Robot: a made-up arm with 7 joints.
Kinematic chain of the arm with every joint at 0, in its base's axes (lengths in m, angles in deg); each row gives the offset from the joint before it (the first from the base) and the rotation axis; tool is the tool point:
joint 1: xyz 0 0.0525 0 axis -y
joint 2: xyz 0 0.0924 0 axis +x
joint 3: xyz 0 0 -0.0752 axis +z
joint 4: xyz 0 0 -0.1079 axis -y
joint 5: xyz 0 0 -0.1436 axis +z
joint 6: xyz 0 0 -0.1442 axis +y
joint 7: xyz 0 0 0 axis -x
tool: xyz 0 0 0
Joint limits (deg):
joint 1: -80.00..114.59
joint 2: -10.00..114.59
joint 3: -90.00..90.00
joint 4: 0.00..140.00
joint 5: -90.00..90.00
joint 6: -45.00..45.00
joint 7: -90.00..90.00
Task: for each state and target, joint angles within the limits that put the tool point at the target. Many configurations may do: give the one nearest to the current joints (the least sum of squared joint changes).
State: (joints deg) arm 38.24 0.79 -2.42 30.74 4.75 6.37 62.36
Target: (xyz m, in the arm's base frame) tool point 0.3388 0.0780 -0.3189
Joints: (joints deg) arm 42.41 -7.98 -3.06 7.01 4.75 6.37 62.36
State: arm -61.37 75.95 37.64 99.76 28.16 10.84 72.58
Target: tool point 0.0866 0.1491 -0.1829
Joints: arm -80.00 60.43 13.99 135.67 28.16 10.84 72.58
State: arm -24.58 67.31 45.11 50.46 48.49 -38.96 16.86
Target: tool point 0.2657 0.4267 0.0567
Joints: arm -29.26 90.64 40.81 69.52 48.49 -38.96 16.86
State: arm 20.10 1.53 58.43 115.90 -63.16 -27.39 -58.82
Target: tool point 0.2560 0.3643 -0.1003
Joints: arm 26.47 -0.17 50.02 85.99 -63.16 -27.39 -58.82
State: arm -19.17 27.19 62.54 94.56 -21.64 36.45 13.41
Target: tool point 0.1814 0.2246 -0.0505
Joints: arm -36.98 29.58 30.50 135.02 -21.64 36.45 13.41
